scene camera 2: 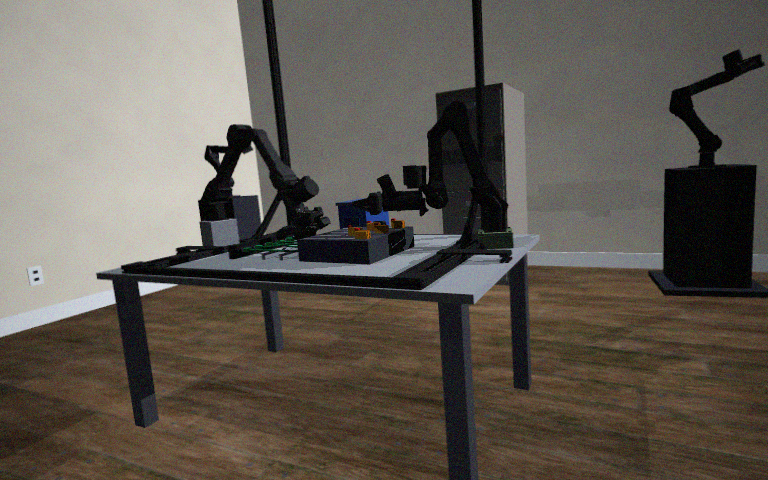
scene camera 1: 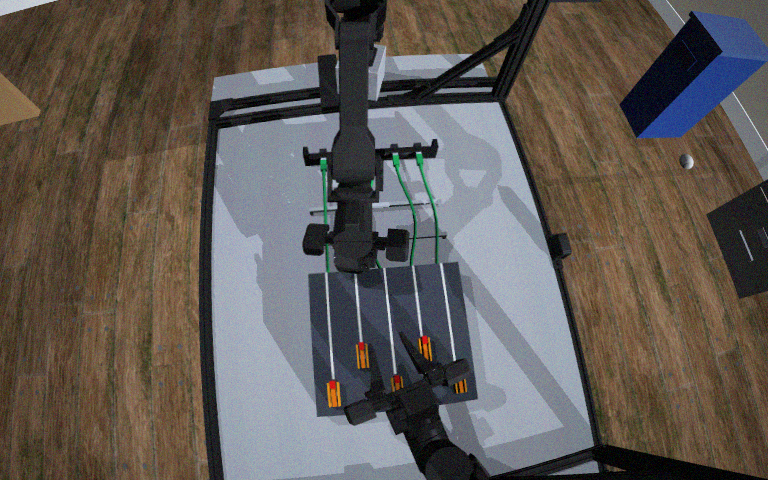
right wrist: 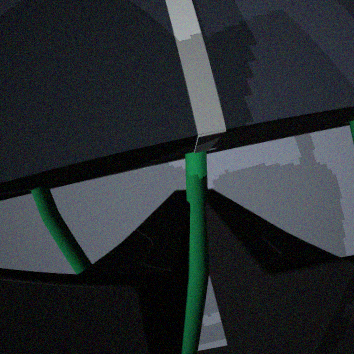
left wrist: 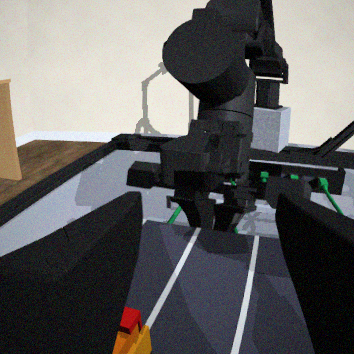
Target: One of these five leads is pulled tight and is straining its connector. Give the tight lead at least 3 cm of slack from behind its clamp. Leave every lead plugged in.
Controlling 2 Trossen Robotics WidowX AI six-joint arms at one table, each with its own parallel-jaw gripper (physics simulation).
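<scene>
Green leads run from a black connector bar to a dark box. The leftmost lead in scene camera 1 is straight; the two rightmost curve. White lines lead to orange clamps with red tops. My right gripper is shut on a green lead near the box edge. This is the second from the left in scene camera 1, mostly hidden by the arm. My left gripper is open and empty above the box, partly hiding the lower right clamps.
Thin bars lie crosswise under the leads between the connector bar and the box. A black frame borders the table. The right arm stretches over the connector bar. A bent lead passes beside the right fingers.
</scene>
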